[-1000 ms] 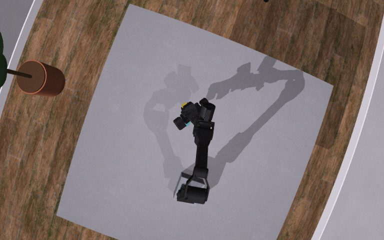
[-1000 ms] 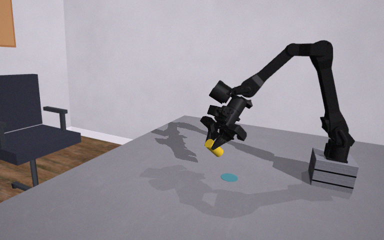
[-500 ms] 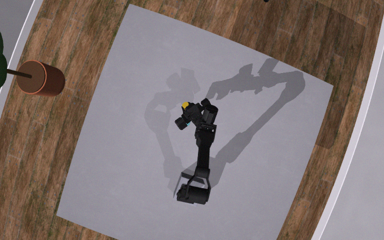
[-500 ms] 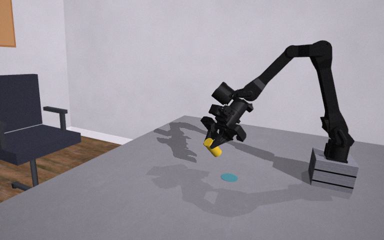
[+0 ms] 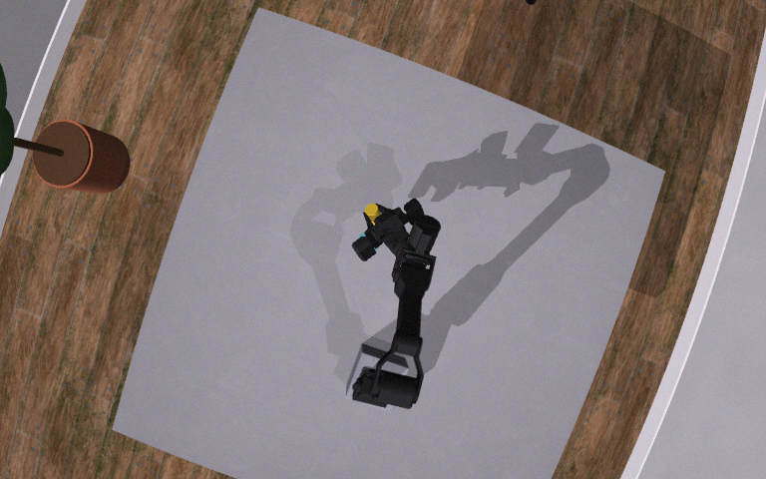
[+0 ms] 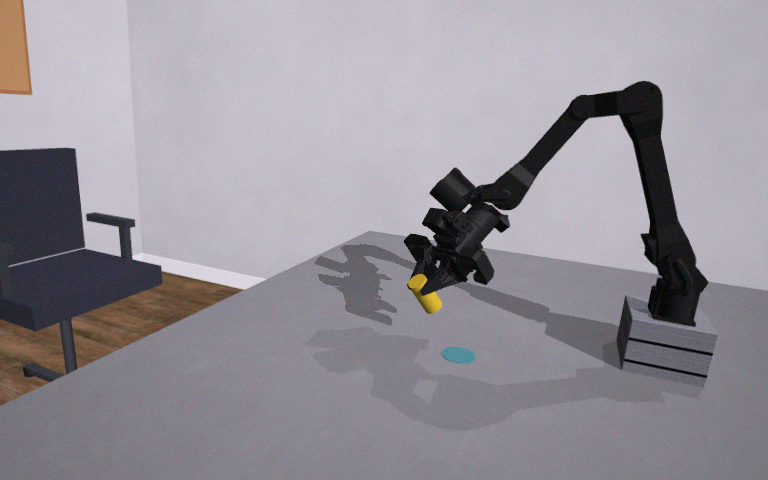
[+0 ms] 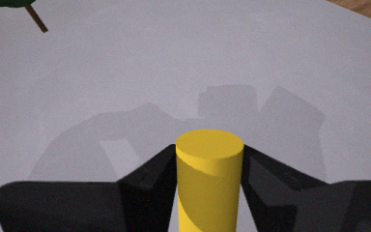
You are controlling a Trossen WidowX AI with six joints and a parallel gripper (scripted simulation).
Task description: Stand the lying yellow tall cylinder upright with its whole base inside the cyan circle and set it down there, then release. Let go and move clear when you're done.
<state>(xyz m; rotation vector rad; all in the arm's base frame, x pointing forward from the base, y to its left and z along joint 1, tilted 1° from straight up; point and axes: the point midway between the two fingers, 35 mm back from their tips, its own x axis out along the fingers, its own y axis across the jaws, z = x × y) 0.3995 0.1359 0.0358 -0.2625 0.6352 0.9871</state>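
My gripper is now 7 cm past the cyan circle, 1 cm to the left of it and 14 cm above it. Round my hand: yellow cylinder: 1 cm to the left, 3 cm below.
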